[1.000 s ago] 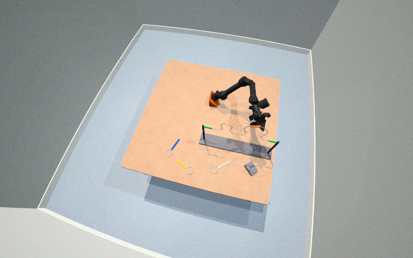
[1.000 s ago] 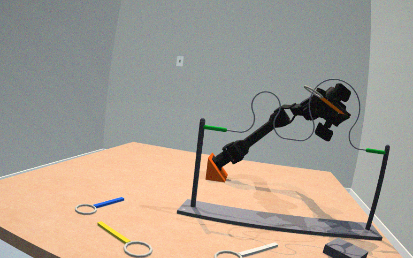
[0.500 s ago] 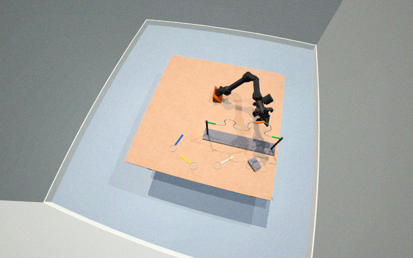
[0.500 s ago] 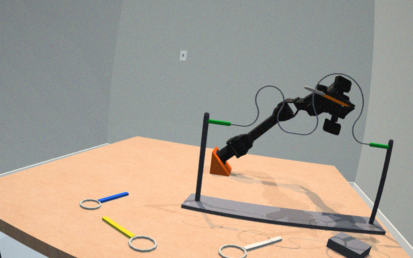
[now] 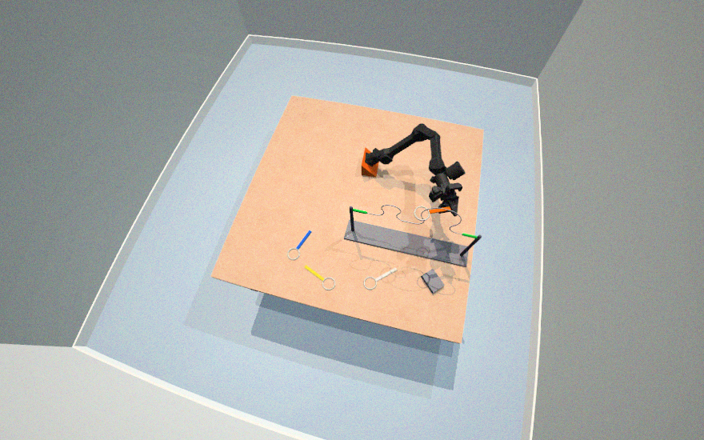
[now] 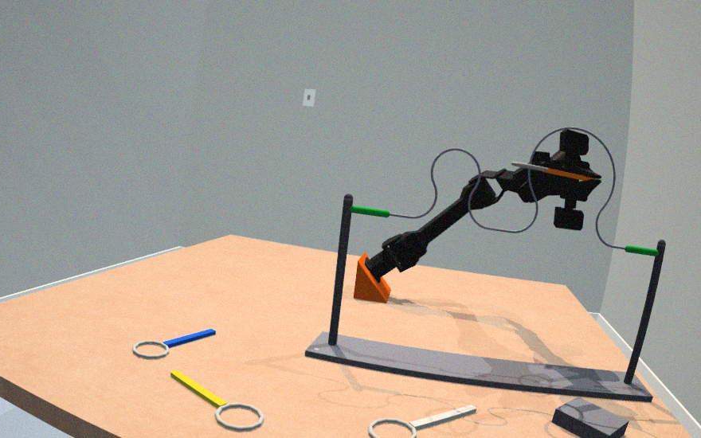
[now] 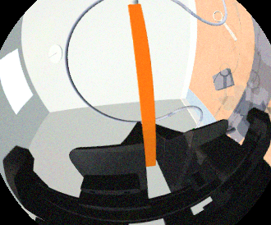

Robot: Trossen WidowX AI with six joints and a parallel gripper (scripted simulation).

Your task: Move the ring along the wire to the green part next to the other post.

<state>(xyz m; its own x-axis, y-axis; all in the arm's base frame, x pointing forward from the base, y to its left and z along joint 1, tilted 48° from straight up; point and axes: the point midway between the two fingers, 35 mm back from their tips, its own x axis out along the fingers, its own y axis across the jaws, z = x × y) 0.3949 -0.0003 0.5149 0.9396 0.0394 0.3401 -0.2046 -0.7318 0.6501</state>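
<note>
The orange-handled ring lies 100 mm to the right of my gripper tip and 10 mm behind it. The rest, counted from my gripper tip: yellow-handled ring 570 mm to the right, 370 mm below, 230 mm ahead; then grey block 360 mm below, 190 mm ahead, 10 mm to the right; then white-handled ring 370 mm below, 280 mm to the right, 200 mm ahead.
</note>
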